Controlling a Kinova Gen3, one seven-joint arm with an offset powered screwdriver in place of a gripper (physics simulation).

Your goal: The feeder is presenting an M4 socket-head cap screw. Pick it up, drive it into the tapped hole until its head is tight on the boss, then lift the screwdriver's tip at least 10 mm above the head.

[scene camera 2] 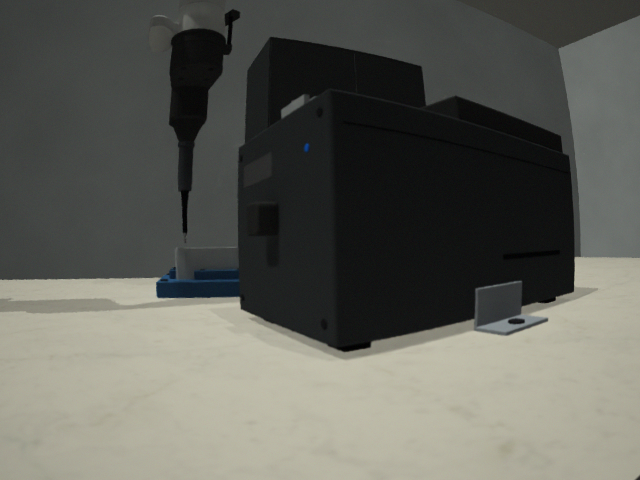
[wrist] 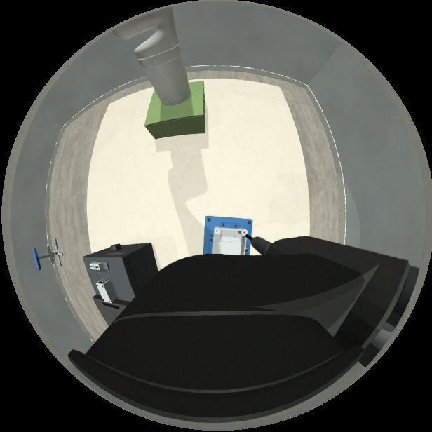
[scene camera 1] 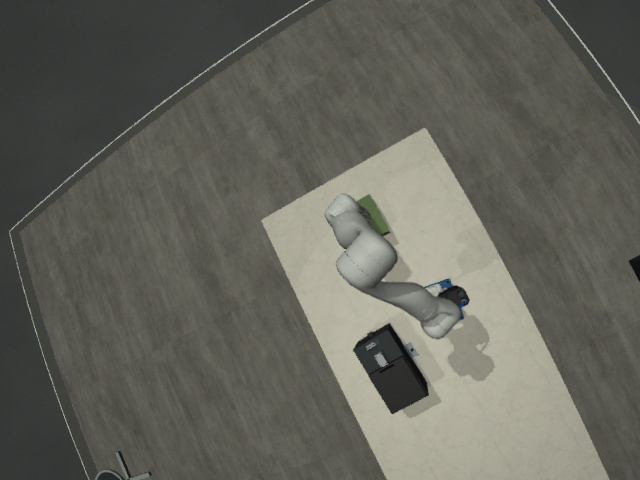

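Note:
My screwdriver (scene camera 2: 185, 241) (wrist: 245, 234) points straight down. In scene camera 2 its thin silver tip stands a small gap above the top edge of the white housing (scene camera 1: 433, 289) (scene camera 2: 214, 258) (wrist: 230, 245). No wider screw head shows on the tip, and it looks bare. In the wrist view the tip is over the housing's upper right corner boss. A small dark spot (wrist: 240, 232) lies there beside the tip; it is too small to tell whether it is the screw's head or the hole. The housing sits in the blue fixture (scene camera 1: 447, 282) (scene camera 2: 199, 288) (wrist: 230, 220).
The black screw feeder (scene camera 1: 398, 384) (scene camera 2: 439, 222) (wrist: 138, 272) stands beside the fixture and hides part of it in scene camera 2. A small grey bracket (scene camera 1: 412, 349) (scene camera 2: 498, 304) is at the feeder's side. A green block (scene camera 1: 376, 219) (wrist: 180, 125) is at the arm's base.

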